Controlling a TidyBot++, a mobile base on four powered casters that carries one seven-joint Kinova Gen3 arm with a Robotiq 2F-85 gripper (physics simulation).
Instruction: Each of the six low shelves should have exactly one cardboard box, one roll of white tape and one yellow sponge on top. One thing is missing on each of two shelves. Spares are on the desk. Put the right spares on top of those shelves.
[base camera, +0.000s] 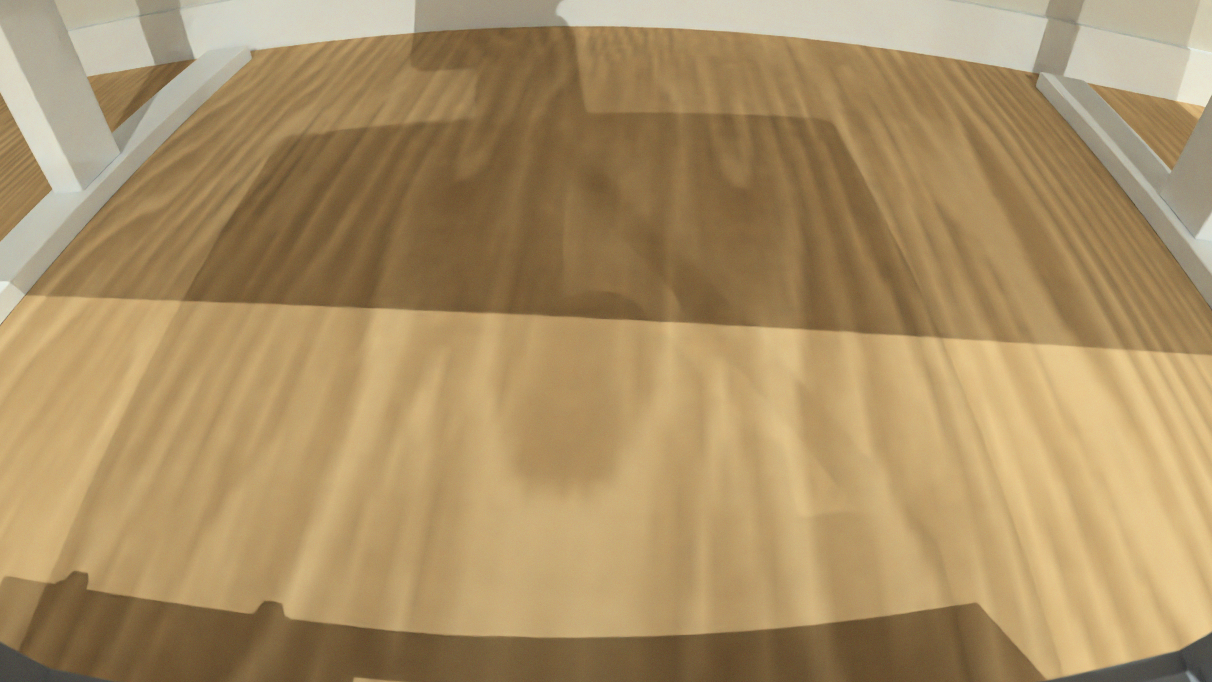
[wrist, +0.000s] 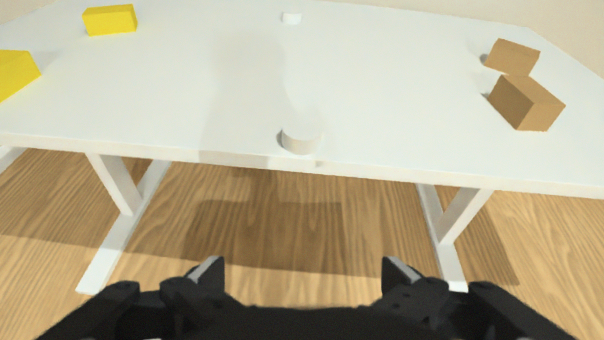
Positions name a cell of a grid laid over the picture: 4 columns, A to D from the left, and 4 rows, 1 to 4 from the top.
Labels:
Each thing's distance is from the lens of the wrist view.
my gripper (wrist: C4): 16 cm
white desk (wrist: C2): 51 cm

